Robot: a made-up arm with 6 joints.
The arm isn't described. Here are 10 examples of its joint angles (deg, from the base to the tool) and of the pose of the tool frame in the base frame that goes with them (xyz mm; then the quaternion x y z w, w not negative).
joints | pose
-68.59 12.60 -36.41 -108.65 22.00 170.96 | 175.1 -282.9 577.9 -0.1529 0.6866 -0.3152 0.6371
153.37 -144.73 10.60 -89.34 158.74 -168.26 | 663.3 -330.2 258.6 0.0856 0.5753 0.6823 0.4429
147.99 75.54 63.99 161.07 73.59 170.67 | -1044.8 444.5 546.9 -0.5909 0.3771 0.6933 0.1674
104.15 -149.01 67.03 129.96 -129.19 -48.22 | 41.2 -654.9 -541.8 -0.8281 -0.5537 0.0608 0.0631
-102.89 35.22 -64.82 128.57 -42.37 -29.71 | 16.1 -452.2 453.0 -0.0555 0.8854 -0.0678 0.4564
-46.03 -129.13 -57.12 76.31 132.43 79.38 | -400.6 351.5 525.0 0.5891 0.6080 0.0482 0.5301
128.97 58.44 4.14 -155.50 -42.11 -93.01 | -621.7 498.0 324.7 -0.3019 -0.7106 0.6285 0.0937
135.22 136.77 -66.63 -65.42 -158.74 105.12 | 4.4 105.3 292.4 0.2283 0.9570 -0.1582 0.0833
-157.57 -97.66 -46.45 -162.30 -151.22 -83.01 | 346.2 -49.8 676.1 0.7014 0.2190 -0.0716 0.6745
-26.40 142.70 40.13 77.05 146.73 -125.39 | 401.7 -246.2 -613.1 0.8585 0.1277 0.4792 0.1308
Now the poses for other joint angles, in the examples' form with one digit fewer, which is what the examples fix.
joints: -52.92 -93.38 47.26 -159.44 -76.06 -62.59
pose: -456 893 741 0.013 0.444 0.630 0.637
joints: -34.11 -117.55 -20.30 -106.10 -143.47 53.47
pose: -355 303 622 -0.612 0.084 0.599 0.510
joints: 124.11 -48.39 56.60 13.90 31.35 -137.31
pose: 520 -443 1313 -0.501 -0.084 -0.588 0.630
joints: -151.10 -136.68 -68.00 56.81 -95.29 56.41
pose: 317 292 453 -0.273 -0.548 0.780 0.129
